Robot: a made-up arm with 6 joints.
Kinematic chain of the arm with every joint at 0, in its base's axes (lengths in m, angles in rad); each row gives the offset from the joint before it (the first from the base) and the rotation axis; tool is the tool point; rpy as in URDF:
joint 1: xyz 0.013 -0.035 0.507 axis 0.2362 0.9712 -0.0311
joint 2: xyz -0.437 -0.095 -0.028 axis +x
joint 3: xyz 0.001 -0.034 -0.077 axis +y
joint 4: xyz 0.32 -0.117 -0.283 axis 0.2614 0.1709 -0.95
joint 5: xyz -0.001 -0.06 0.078 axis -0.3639 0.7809 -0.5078
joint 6: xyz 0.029 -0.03 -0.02 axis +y
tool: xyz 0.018 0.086 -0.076 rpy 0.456 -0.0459 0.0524
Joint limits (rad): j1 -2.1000..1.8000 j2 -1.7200..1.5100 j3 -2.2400..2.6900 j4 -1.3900..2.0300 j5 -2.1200..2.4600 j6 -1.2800..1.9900
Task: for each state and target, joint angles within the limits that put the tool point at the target. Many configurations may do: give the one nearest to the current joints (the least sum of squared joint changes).
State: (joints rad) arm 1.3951 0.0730 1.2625 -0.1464 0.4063 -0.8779
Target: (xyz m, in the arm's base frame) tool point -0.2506 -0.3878 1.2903
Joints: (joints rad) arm 1.8000 -0.2857 1.9917 -0.6954 -0.2297 -1.0496
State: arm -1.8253 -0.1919 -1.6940 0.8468 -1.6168 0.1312
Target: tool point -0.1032 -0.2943 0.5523
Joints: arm -1.5645 0.0915 -0.9521 1.0893 -1.2527 0.1578
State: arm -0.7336 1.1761 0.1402 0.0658 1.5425 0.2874
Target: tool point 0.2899 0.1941 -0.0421
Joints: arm -1.4464 1.4941 0.7345 -0.2045 1.1466 -0.2080
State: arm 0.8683 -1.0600 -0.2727 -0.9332 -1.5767 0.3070
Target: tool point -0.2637 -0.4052 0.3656
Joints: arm 0.5387 -0.7455 0.0882 -0.9178 -1.4385 0.4170
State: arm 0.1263 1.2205 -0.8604 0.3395 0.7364 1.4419
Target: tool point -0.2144 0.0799 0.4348
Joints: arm 0.8195 1.2599 -0.2949 0.2925 0.7353 1.4073
